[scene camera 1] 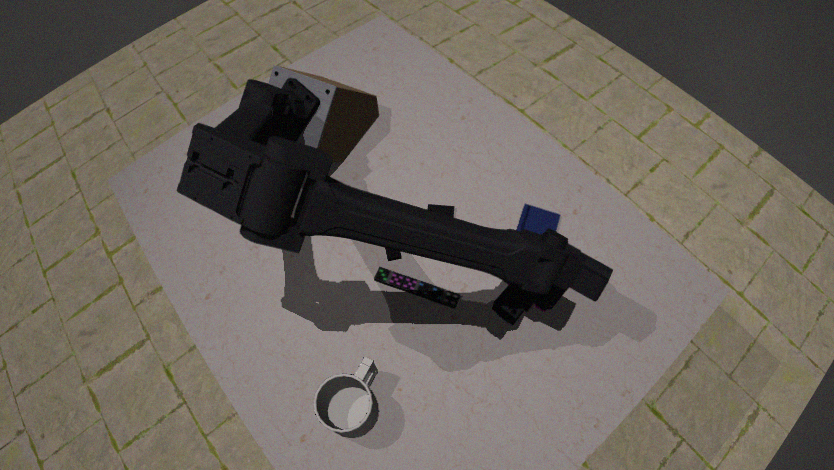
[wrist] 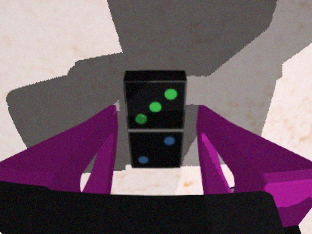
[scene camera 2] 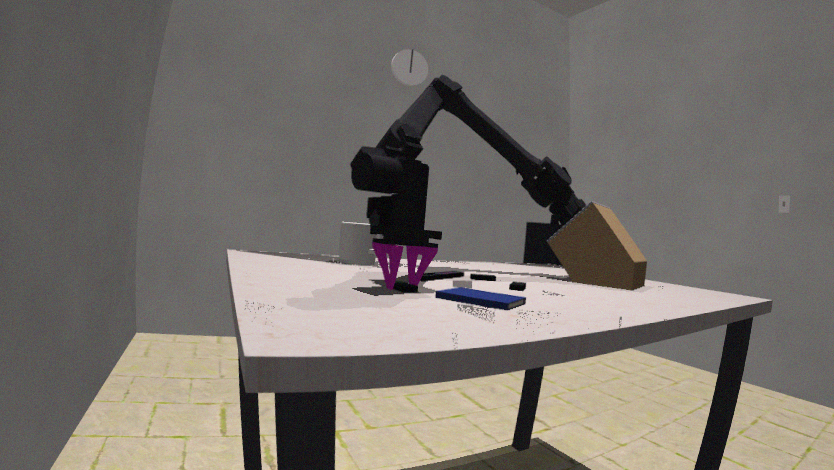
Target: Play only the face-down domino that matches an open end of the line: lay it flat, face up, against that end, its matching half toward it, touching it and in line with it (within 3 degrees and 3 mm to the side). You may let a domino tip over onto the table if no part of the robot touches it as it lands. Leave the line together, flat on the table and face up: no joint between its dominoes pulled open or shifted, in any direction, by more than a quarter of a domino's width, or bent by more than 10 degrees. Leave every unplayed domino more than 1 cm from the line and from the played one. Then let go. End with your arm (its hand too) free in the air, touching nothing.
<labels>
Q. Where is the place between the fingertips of my gripper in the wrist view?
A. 157, 115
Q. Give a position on a blue book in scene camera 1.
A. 534, 219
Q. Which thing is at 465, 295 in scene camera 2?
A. A blue book.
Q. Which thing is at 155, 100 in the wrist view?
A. A domino.
</labels>
